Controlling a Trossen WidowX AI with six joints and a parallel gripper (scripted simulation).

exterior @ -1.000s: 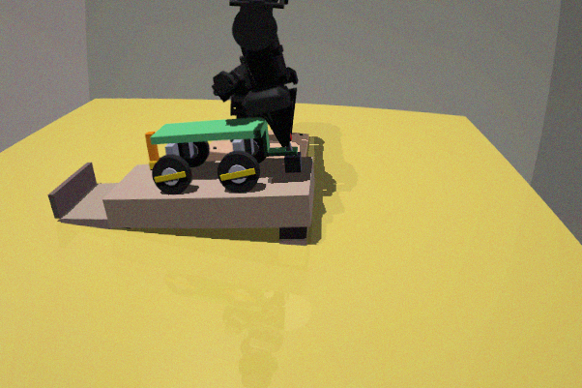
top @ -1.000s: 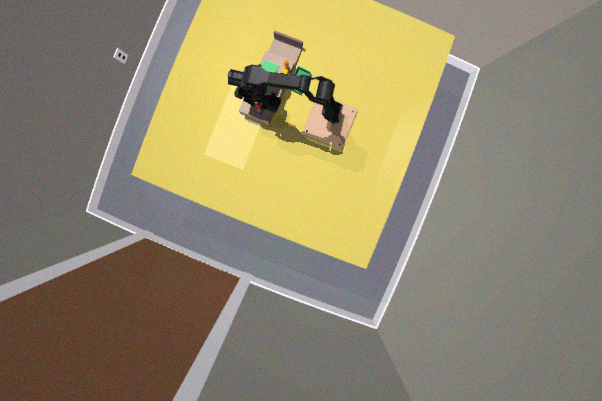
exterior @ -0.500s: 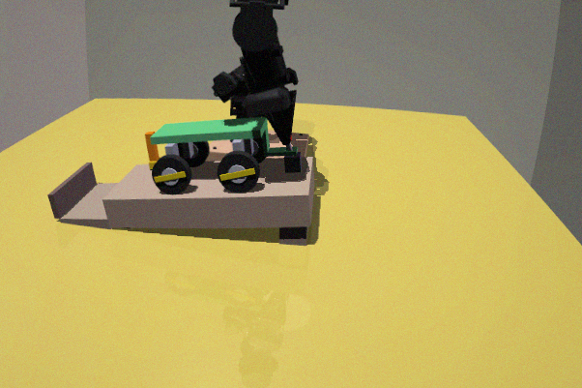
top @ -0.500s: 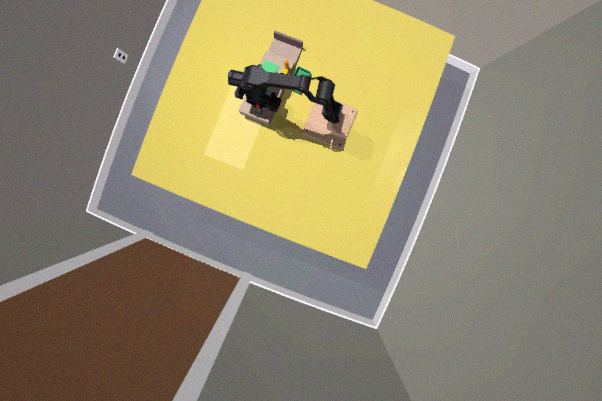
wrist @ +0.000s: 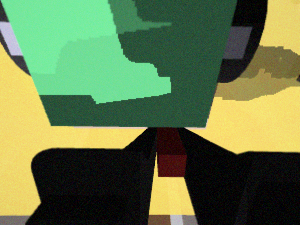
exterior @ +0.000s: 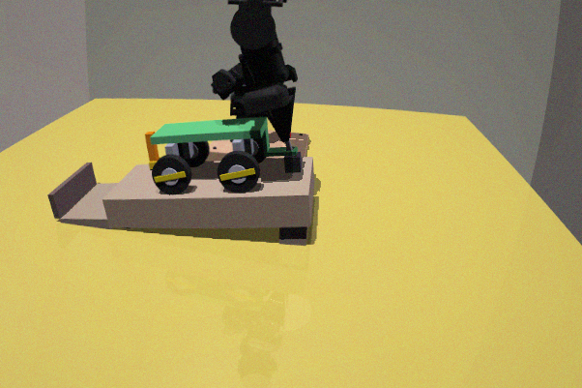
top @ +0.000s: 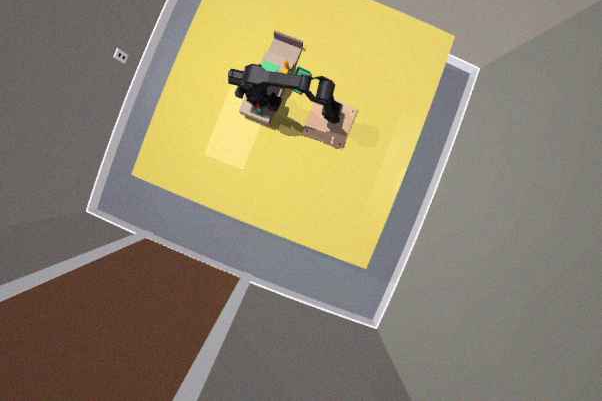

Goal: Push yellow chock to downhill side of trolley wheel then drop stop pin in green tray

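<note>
Right now the yellow chock is 220 mm to the right of my gripper tip and 50 mm below it. Also, from my gripper tip: green-decked trolley: 110 mm to the right, 40 mm ahead, 20 mm below; red-headed stop pin: right at my gripper tip; support leg: 120 mm below, 20 mm to the left, 20 mm ahead.
</note>
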